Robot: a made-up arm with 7 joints.
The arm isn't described. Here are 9 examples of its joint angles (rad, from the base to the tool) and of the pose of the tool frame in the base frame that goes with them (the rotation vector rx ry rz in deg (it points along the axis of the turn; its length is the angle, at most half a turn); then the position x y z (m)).
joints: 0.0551 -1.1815 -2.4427 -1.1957 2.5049 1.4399 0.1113
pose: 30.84 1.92 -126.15 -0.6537 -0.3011 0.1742
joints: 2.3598 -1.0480 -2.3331 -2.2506 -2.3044 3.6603 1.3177
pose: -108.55 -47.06 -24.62 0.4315 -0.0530 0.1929
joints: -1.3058 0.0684 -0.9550 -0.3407 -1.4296 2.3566 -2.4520
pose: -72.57 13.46 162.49 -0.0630 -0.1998 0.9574
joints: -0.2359 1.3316 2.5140 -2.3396 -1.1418 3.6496 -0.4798
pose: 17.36 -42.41 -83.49 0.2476 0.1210 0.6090
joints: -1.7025 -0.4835 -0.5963 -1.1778 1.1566 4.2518 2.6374
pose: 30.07 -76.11 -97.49 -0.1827 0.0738 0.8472
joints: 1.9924 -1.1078 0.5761 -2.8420 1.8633 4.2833 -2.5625
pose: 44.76 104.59 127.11 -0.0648 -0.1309 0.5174
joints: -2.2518 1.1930 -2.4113 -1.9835 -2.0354 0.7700 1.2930
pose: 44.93 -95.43 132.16 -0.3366 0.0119 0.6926
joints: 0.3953 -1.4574 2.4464 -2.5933 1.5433 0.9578 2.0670
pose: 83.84 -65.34 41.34 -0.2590 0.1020 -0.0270
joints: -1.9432 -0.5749 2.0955 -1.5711 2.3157 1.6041 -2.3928
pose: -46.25 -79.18 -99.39 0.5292 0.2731 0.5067
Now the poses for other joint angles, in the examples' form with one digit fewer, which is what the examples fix.
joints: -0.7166 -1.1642 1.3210 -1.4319 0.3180 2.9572 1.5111
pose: -89.8 -3.1 -80.3 -0.110 0.594 0.560
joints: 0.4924 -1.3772 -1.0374 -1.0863 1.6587 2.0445 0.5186
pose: 0.0 -9.8 -53.3 -0.343 -0.573 0.522
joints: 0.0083 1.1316 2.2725 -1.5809 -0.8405 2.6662 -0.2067
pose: -43.4 -73.9 -55.9 0.324 0.305 0.720
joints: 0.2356 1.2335 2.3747 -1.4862 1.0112 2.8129 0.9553
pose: -44.2 7.0 117.6 0.324 0.402 0.657
